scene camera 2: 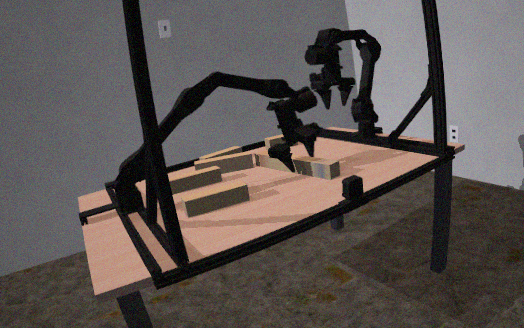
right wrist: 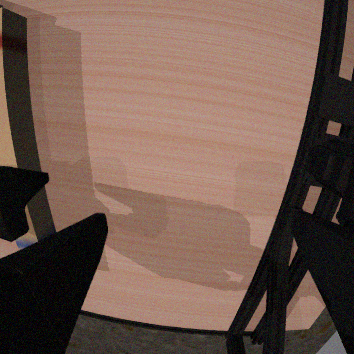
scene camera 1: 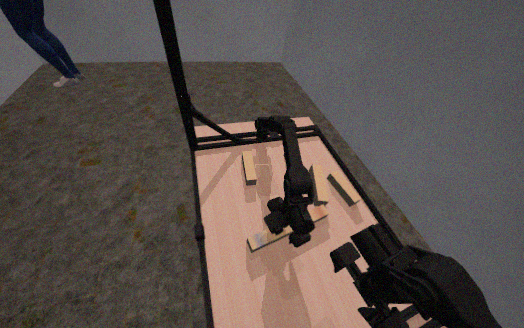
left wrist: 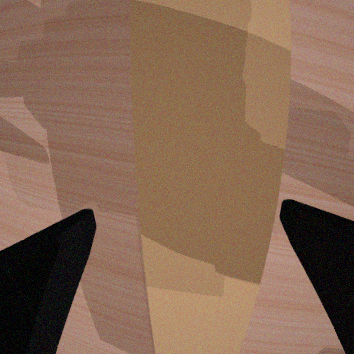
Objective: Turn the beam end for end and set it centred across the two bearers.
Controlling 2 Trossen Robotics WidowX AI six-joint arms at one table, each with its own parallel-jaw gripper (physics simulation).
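Pixels of known places: left gripper, fingertip midpoint: [scene camera 2: 303,165] [right wrist: 24,174] [scene camera 1: 283,232] [left wrist: 188,214]; right gripper, fingertip midpoint: [scene camera 2: 336,107] [right wrist: 201,222] [scene camera 1: 346,289]; left arm's base at its link origin: [scene camera 2: 131,209] [scene camera 1: 261,135]; right arm's base at its link origin: [scene camera 2: 367,137] [right wrist: 329,161].
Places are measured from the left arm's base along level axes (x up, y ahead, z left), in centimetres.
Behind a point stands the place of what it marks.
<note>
The long wooden beam [scene camera 1: 270,239] @(x 2.5, y 54.8, z -13.8 cm) [scene camera 2: 324,168] @(x 1.2, y 51.9, z -19.4 cm) [left wrist: 200,175] @(x 2.5, y 52.9, z -10.3 cm) [right wrist: 7,130] @(x 2.5, y 53.3, z -1.2 cm) lies on the table, its blue band toward the left end in scene camera 1 and its red band toward the right end. My left gripper [scene camera 1: 288,232] @(x 0.0, y 53.2, z -7.5 cm) [scene camera 2: 301,162] @(x 0.0, y 53.2, z -7.5 cm) [left wrist: 188,214] @(x 0.0, y 53.2, z -7.5 cm) is open over the beam, one fingertip on each side, holding nothing. My right gripper [scene camera 1: 356,287] @(x 14.4, y 74.8, z -1.7 cm) [scene camera 2: 336,106] @(x 14.4, y 74.8, z -1.7 cm) [right wrist: 201,222] @(x 14.4, y 74.8, z -1.7 cm) is open and empty, high above the table beside the beam. Two similar, roughly parallel blocks, one nearer [scene camera 1: 249,167] @(x 2.5, y 22.5, z -12.9 cm) [scene camera 2: 216,200] @(x 0.6, y 20.2, z -14.8 cm) and one behind it [scene camera 2: 197,180] @(x 0.5, y 23.5, z 7.3 cm), look like the bearers; the arm hides the second in scene camera 1.
Another block [scene camera 1: 319,185] @(x 3.1, y 38.9, z 15.0 cm) [scene camera 2: 227,163] @(x 1.3, y 37.3, z 13.7 cm) lies close to the beam's red-band end. A narrow block [scene camera 1: 343,189] @(x 2.1, y 42.9, z 26.1 cm) [scene camera 2: 220,152] @(x 2.5, y 41.1, z 27.3 cm) lies near the frame rail, and a further block [scene camera 2: 273,142] @(x 1.4, y 63.3, z 25.0 cm) shows behind the left gripper. Black rails [scene camera 2: 280,231] @(x -2.6, y 24.2, z -38.0 cm) edge the table, with a tall post [scene camera 1: 175,65] @(x 38.9, y 3.7, z -36.0 cm) at one corner.
</note>
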